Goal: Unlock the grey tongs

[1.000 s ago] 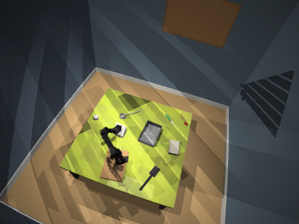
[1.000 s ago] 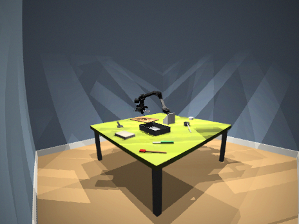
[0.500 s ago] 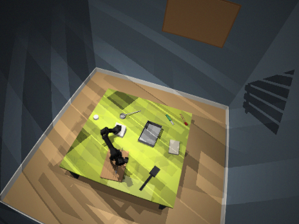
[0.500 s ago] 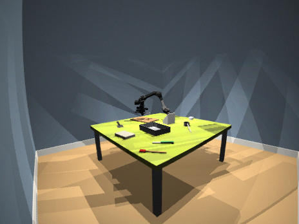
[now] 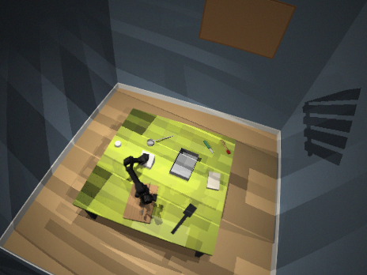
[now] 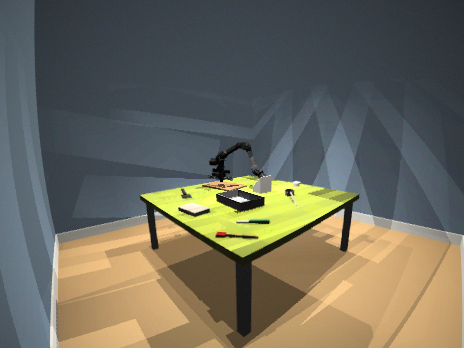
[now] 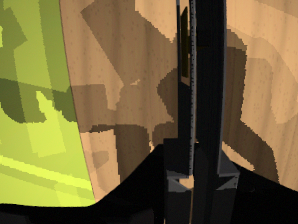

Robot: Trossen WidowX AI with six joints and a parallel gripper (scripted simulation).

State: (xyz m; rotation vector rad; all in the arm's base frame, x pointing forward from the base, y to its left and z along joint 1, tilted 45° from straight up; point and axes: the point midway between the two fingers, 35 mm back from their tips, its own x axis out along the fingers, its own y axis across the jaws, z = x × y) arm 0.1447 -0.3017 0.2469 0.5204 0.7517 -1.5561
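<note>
The wooden board is 4 cm below my gripper tip, 4 cm behind it and 2 cm to the right of it. Round my gripper tip: roasting tin 48 cm to the left, 23 cm ahead, 2 cm below; yellow piece 5 cm to the right, 4 cm above, 1 cm ahead; black spatula 37 cm ahead, 5 cm below, 4 cm to the right.
</note>
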